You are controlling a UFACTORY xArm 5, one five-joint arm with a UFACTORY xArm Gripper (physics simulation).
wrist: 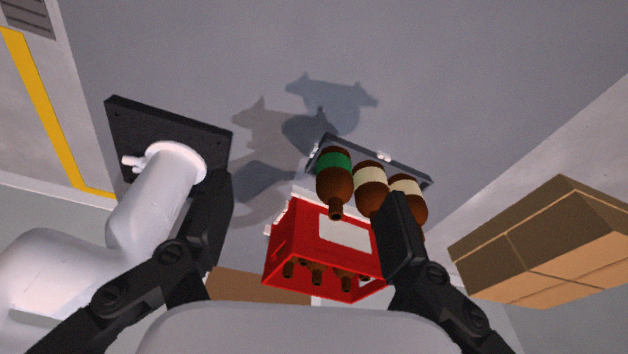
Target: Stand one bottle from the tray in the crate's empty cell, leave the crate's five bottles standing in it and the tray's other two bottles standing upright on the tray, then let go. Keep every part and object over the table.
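Where they show: gripper, fingertip midpoint: [309, 196]; arm's base, origin of the base link: [177, 163].
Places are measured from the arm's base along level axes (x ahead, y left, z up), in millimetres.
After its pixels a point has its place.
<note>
Three brown bottles stand upright on the dark tray [407, 170] {x 498, y 104, z -9 mm}, right of centre in the wrist view. One bottle with a green label [334, 184] {x 322, y 113, z 87 mm} is on the left, one with a cream label [370, 194] {x 400, y 97, z 78 mm} is in the middle, and another with a cream label [409, 188] {x 500, y 89, z 31 mm} is on the right, partly hidden by the right finger. The red crate [300, 225] {x 291, y -41, z 79 mm} stands beside the tray, lower in the view. Several bottle necks [316, 276] {x 367, y -193, z 124 mm} show inside it; which cell is empty cannot be told. My gripper [309, 196] {x 241, y 305, z 295 mm} is open and empty; its right finger overlaps the crate's edge in the view.
The arm's white base column [155, 195] {x 22, y 42, z 125 mm} stands on a black plate [165, 122] {x -7, y 105, z 1 mm} at the left, on the grey table [200, 55] {x 59, y 236, z -24 mm}. Cardboard boxes [540, 250] are at the right beyond the table edge. Another brown box [250, 286] shows behind the crate.
</note>
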